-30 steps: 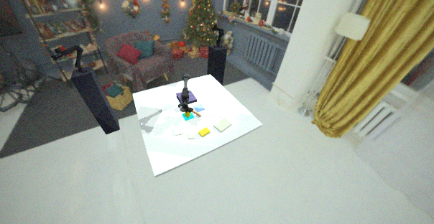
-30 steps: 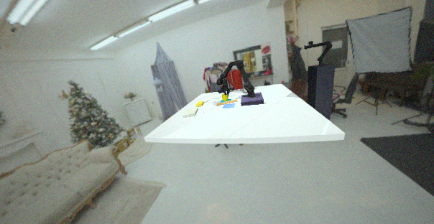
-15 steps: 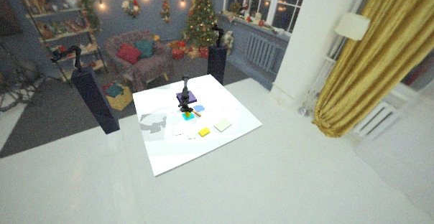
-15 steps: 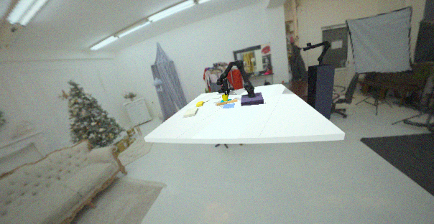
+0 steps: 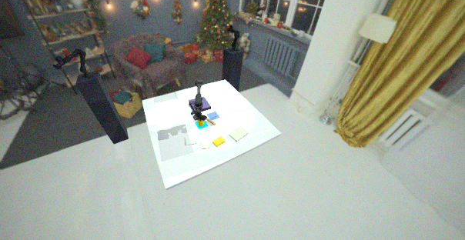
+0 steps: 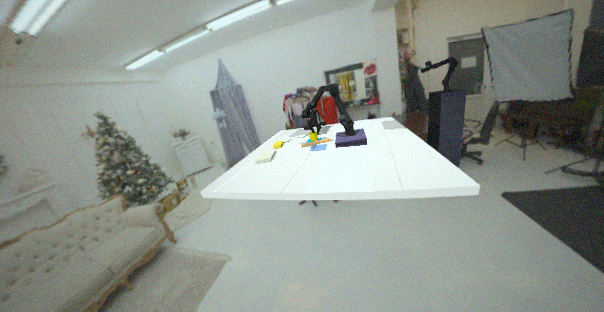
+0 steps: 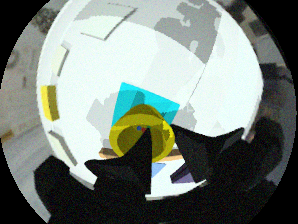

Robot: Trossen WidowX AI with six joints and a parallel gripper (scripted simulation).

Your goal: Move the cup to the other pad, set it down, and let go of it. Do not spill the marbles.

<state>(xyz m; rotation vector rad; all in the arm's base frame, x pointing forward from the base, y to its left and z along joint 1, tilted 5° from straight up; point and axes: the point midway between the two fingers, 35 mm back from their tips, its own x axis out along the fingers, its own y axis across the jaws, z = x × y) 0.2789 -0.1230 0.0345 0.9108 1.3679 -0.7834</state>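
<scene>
Right now the yellow cup is 2 cm ahead of my gripper tip, 1 cm to the left of it and 1 cm below it. From my gripper tip the other things lie so: cream slab 36 cm ahead, 29 cm to the left, 3 cm below; then wooden stick 11 cm to the left, 4 cm below.
</scene>
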